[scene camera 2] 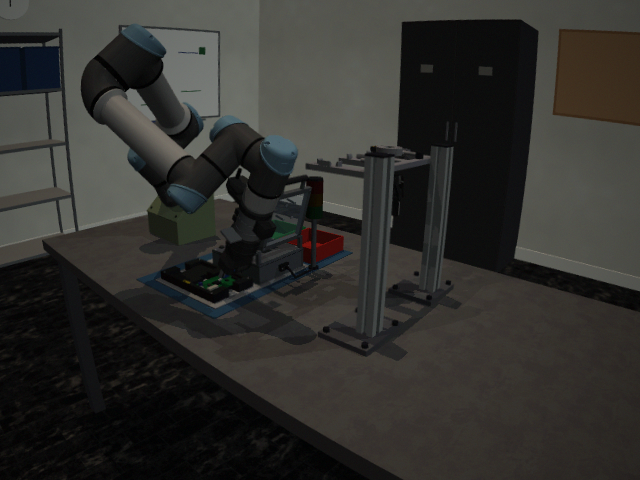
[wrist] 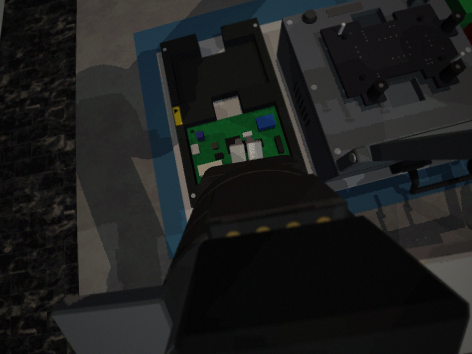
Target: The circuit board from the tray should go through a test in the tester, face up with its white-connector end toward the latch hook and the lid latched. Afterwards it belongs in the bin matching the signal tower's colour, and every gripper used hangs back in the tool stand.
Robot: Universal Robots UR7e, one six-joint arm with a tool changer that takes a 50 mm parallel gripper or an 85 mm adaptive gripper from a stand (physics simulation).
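Frame: origin at the arm's base, x left, y up, z ahead, level; millimetres.
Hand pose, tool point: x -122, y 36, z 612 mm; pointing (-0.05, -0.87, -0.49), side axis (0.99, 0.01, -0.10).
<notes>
After its pixels a point has its place.
The green circuit board [scene camera 2: 217, 282] @(x -143, y -136, z 490 mm) [wrist: 240, 122] @(x -135, y -139, z 460 mm) lies face up in the near pocket of the black tray [wrist: 171, 75] @(x -218, y -131, z 393 mm). A cream connector shows at its lower left in the wrist view; the gripper hides its lower part. My gripper [scene camera 2: 224, 276] [wrist: 245, 151] points down at the board, its two pale fingertips almost together over the board's middle. I see no clear part held between them. The grey tester [scene camera 2: 268, 271] @(x -15, y -126, z 533 mm) [wrist: 310, 45] @(x -56, y -99, z 398 mm) has its lid [scene camera 2: 303, 209] @(x 101, y 20, z 534 mm) raised and its black nest is bare. The signal tower [scene camera 2: 314, 198] @(x 127, y 48, z 547 mm) shows dim red, yellow and green segments; no lit one stands out.
A green bin [scene camera 2: 284, 229] and a red bin [scene camera 2: 328, 248] @(x 236, y -131, z 491 mm) stand behind the tester. The tool stand [scene camera 2: 376, 248] @(x -35, y 44, z 903 mm) rises at the right, with a dark tool [scene camera 2: 397, 196] @(x 229, y 76, z 741 mm) hanging from it. An olive box [scene camera 2: 178, 227] @(x -65, y -99, z 107 mm) stands behind the tray. A cable runs from the tester's side.
</notes>
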